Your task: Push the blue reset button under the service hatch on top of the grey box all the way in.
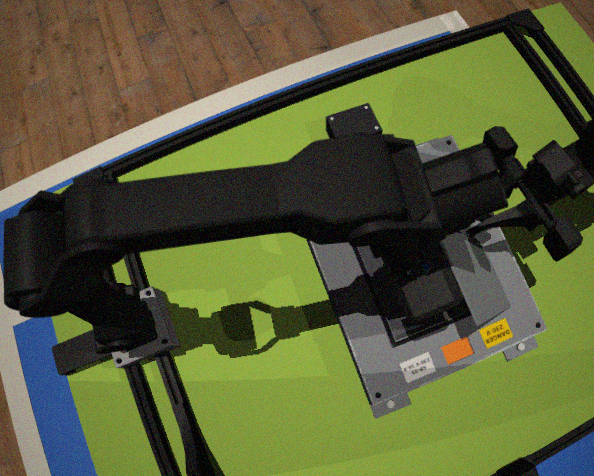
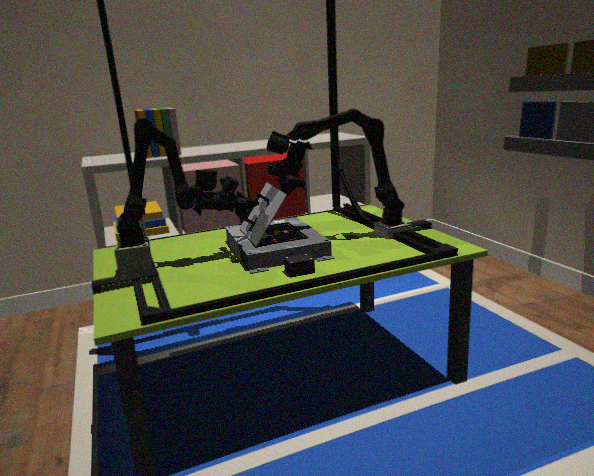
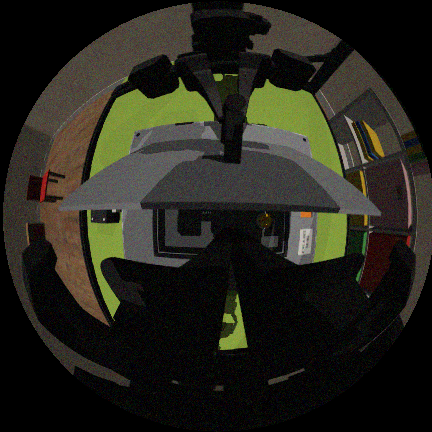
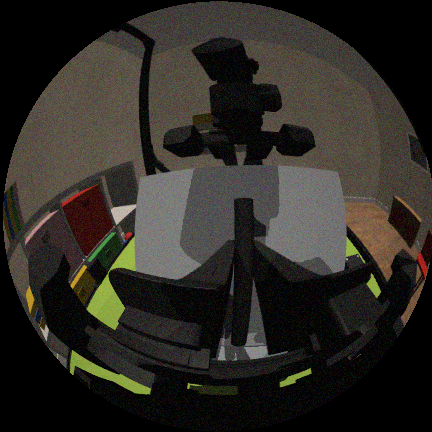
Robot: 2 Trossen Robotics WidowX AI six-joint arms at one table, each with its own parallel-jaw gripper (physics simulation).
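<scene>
The grey box (image 1: 352,264) (image 2: 281,250) (image 3: 137,229) sits on the green table (image 2: 201,279). Its service hatch (image 1: 475,279) (image 2: 264,212) (image 3: 241,185) (image 4: 160,217) is tilted up and open. My right gripper (image 2: 248,205) (image 3: 231,120) (image 4: 241,245) is shut on the hatch's black handle (image 3: 233,128) (image 4: 243,282) and holds the hatch raised. My left gripper (image 1: 423,276) (image 2: 288,186) (image 3: 230,233) is shut and empty, pointing down into the opening under the hatch. A yellow button (image 3: 264,220) shows beside them.
The box carries an orange label (image 1: 457,350) (image 3: 306,214), a yellow warning label (image 1: 495,332) and a white label (image 1: 418,366). A small black block (image 2: 299,265) lies at the box's front. Black rails (image 1: 160,401) frame the table. Shelves with coloured boxes stand behind.
</scene>
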